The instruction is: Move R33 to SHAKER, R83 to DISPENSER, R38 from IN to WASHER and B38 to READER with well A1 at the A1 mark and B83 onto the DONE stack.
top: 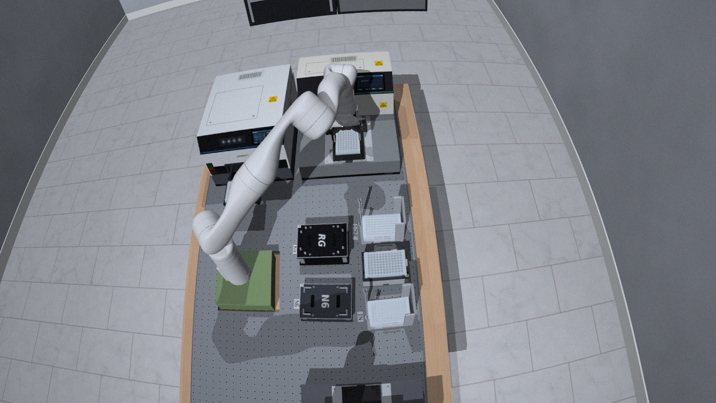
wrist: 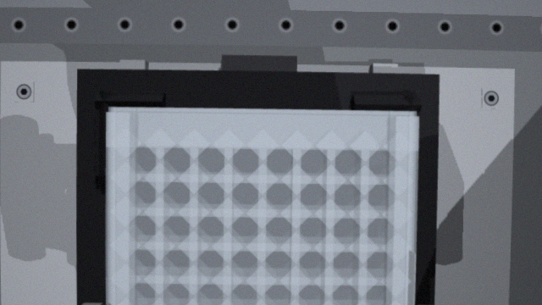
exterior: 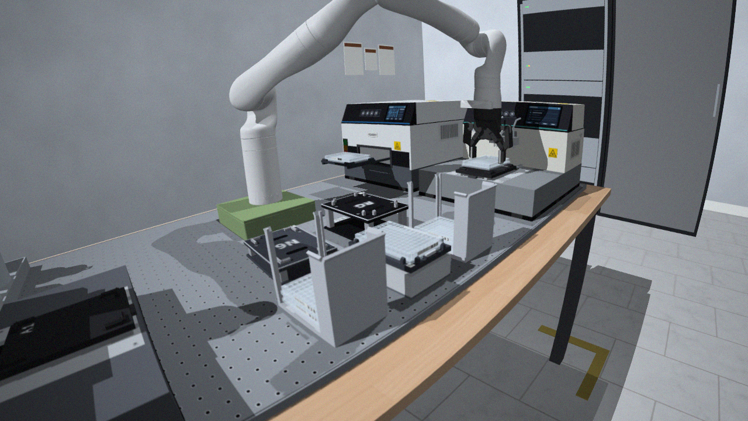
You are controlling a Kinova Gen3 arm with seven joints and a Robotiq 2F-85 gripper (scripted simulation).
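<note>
Now: hand 10 mm above the plate R83. The rest, counted from my hand: plate B83: 310 mm to the right, 110 mm ahead, 90 mm below; then washer nest: 30 mm below; then washer head: 100 mm to the left, 40 mm above.
</note>
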